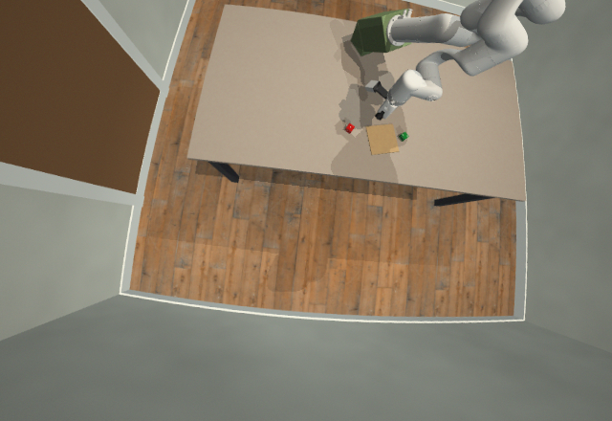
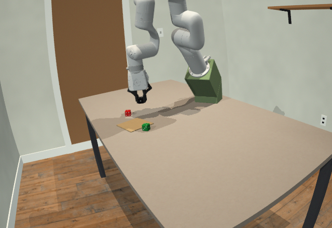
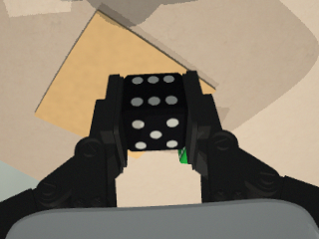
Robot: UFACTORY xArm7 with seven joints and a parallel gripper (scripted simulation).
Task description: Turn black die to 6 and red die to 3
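My hand is 16 cm to the right of the green die, 10 cm above it and 3 cm short of it. From my hand the other things lie so: tan mat: 11 cm below, 7 cm ahead, 6 cm to the left; black die: 1 cm below; red die: 11 cm to the right, 10 cm below, 6 cm ahead.
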